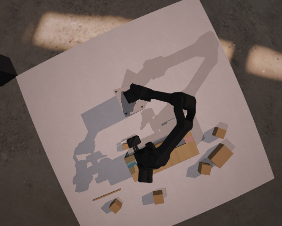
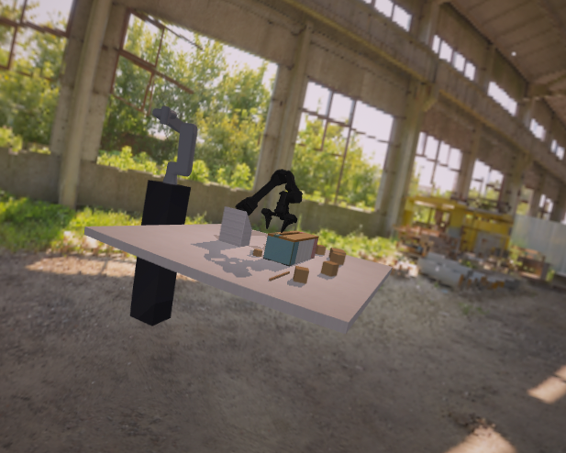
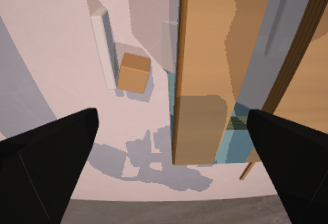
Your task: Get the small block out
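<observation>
Now: gripper tip 40 mm past the brown block, 50 mm to the left of it and 120 mm above it. Round my gripper tip: thin stick 170 mm ahead, 310 mm to the right, 130 mm below; box 50 mm ahead, 120 mm to the left, 80 mm below.
</observation>
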